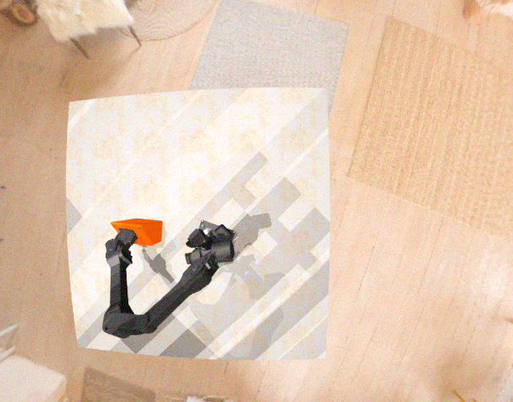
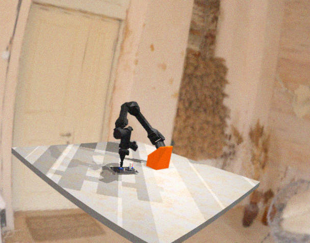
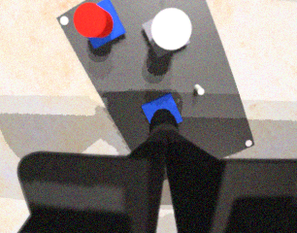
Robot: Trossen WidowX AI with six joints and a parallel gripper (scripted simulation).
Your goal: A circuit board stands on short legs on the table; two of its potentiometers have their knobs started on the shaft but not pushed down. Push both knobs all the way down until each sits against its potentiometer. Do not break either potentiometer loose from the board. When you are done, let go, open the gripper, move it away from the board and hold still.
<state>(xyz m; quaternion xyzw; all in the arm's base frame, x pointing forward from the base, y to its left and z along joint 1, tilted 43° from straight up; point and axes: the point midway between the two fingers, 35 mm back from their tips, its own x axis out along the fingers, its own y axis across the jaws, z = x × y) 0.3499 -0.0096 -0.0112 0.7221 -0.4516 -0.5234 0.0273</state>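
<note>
The black knob is 10 mm below my gripper tip. From my gripper tip the other things lie so: white knob: 40 mm to the left, 40 mm behind, 10 mm below; then blue potentiometer: 20 mm below.
</note>
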